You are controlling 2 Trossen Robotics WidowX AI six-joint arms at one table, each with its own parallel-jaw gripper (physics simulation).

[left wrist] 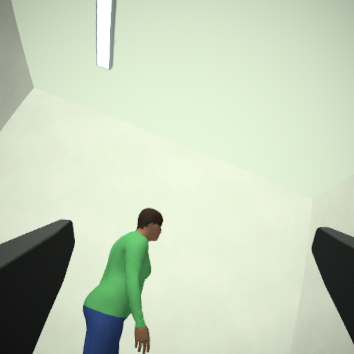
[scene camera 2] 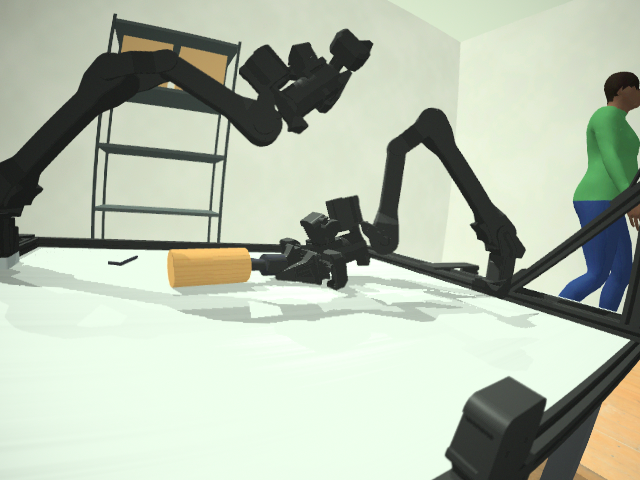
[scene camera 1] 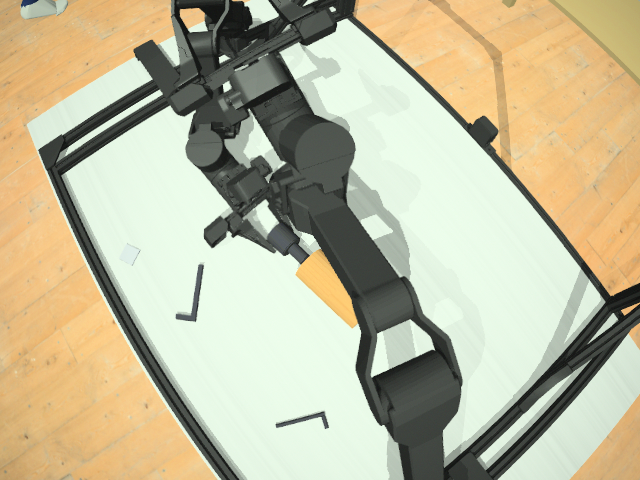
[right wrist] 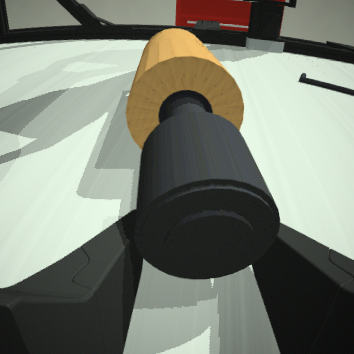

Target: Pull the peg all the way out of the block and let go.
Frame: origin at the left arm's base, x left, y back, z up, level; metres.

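Where they show: left gripper, fingertip midpoint: (left wrist: 197,237); right gripper, fingertip midpoint: (scene camera 2: 270,274) (scene camera 1: 284,244) (right wrist: 196,222); left arm's base at its link origin: (right wrist: 262,37); right arm's base at its link origin: (scene camera 2: 498,282) (scene camera 1: 231,43).
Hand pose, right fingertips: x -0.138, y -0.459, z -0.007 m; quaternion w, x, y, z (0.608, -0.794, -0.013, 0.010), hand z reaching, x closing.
Observation:
Things, the pixels of their top centre, and the offset from my right fingertips. "spot": a spot on its surface instead.
- block at its top centre: (right wrist: 179,35) (scene camera 1: 338,283) (scene camera 2: 209,248) dx -0.009, dy +0.111, dz +0.046 m
- peg at its top centre: (right wrist: 190,87) (scene camera 1: 302,252) (scene camera 2: 251,254) dx -0.004, dy +0.038, dz +0.036 m
- small pale square at a spot on its surface: (scene camera 1: 129,254) spot: dx +0.217, dy -0.164, dz -0.009 m
The block (scene camera 1: 326,284) (scene camera 2: 209,266) (right wrist: 175,47) is an orange wooden cylinder lying on its side, low at the table. The peg (scene camera 1: 283,237) (scene camera 2: 272,262) (right wrist: 200,150) is dark, with a thick handle outside the block and a narrower shaft entering the hole in its end face. A short length of shaft shows between handle and block. My right gripper (scene camera 2: 283,262) (right wrist: 196,222) is shut on the peg's handle. My left gripper (scene camera 2: 360,57) (left wrist: 197,237) is open and empty, high above the table; in scene camera 1 its fingers are hard to make out.
Two dark L-shaped pieces (scene camera 1: 196,294) (scene camera 1: 305,419) and a small pale square (scene camera 1: 129,254) lie at the left and bottom of scene camera 1. My left arm (scene camera 1: 356,248) passes over part of the block there. A dark frame (scene camera 1: 98,273) edges the table.

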